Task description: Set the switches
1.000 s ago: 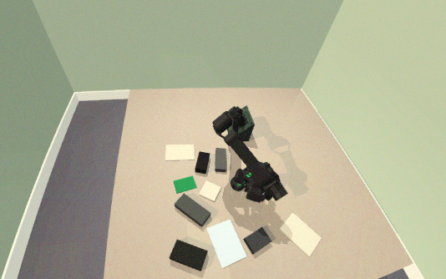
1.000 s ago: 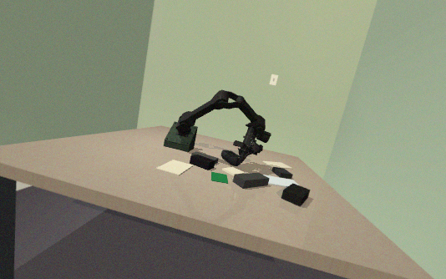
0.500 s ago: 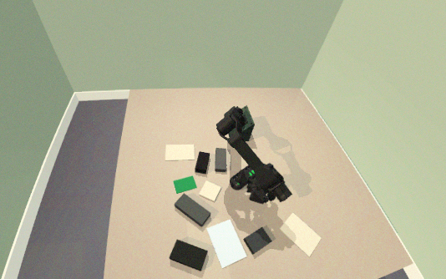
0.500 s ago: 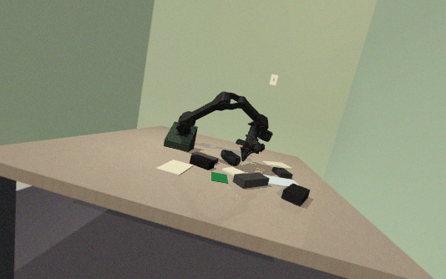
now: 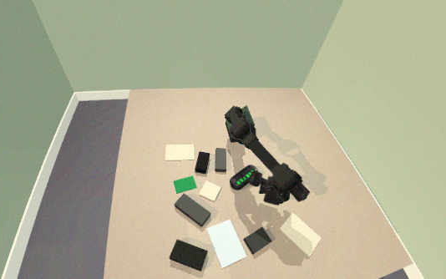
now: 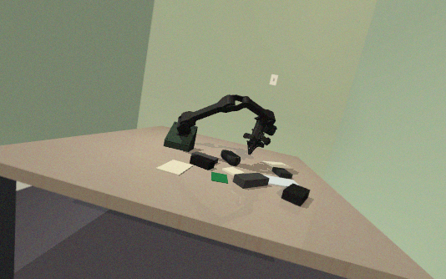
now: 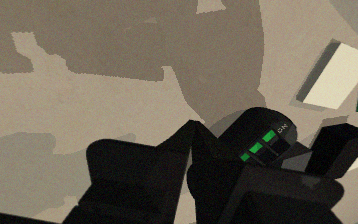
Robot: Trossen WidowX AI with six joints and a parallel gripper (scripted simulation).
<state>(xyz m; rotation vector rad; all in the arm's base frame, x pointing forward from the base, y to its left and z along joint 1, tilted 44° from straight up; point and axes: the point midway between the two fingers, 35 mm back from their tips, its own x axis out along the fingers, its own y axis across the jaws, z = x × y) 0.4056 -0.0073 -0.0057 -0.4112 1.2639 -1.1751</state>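
My gripper tip is 22 cm past the grey module, 13 cm to the left of it and 4 cm above it. From my gripper tip the other things lie so: cream tile: 6 cm behind, 21 cm to the right, 5 cm below; cream card: 20 cm ahead, 15 cm to the left, 5 cm below; white sheet: 17 cm ahead, 18 cm to the right, 5 cm below.
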